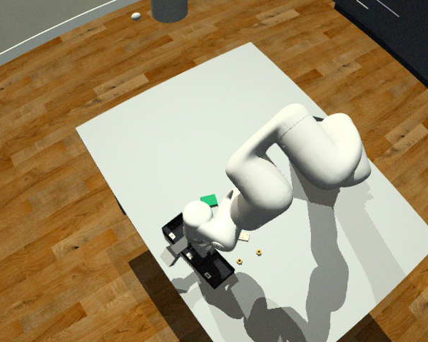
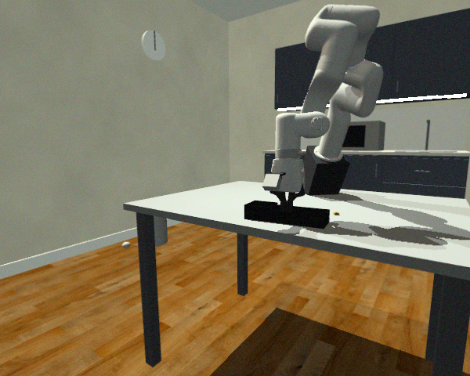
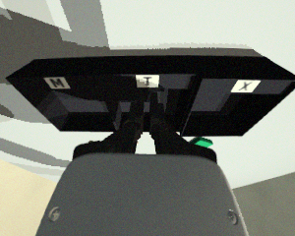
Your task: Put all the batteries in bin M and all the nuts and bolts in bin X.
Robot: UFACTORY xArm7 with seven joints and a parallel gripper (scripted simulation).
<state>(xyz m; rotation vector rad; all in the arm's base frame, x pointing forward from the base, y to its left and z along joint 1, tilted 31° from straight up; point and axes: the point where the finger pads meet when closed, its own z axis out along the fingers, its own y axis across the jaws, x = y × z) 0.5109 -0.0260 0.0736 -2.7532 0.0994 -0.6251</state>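
Now: hand 2 cm above the black three-compartment bin. From my hand the other things lie so: white domino: 14 cm behind, 4 cm to the left, 4 cm below; green block: 14 cm behind, 12 cm to the right, 4 cm below; orange battery: 11 cm behind, 4 cm to the right, 4 cm below.
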